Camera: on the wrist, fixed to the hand. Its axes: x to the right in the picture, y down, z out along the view.
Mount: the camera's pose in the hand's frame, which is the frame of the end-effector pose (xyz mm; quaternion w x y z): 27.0 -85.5 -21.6 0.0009 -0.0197 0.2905 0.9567
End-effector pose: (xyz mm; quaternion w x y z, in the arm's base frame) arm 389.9 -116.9 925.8 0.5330 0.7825 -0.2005 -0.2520
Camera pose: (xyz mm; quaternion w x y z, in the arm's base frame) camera 428.3 -86.7 847.6 0.3152 -0.1284 -0.5890 0.7330
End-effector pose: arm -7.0 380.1 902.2 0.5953 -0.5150 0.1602 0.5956
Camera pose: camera 83.3 397.9 907.6 0.6259 0.0319 -0.6540 -0.4236
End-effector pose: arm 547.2 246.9 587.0 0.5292 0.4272 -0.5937 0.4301
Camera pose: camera 633.1 243.6 620.4 0.2301 0.7030 0.2640 -0.6191
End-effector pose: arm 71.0 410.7 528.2 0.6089 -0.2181 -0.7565 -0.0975
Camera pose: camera 47.2 331.7 569.5 0.3093 -0.7075 0.3867 0.5041
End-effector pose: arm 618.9 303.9 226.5 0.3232 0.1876 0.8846 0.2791
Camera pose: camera 571.9 243.5 175.0 0.5200 -0.7590 0.0903 -0.3814
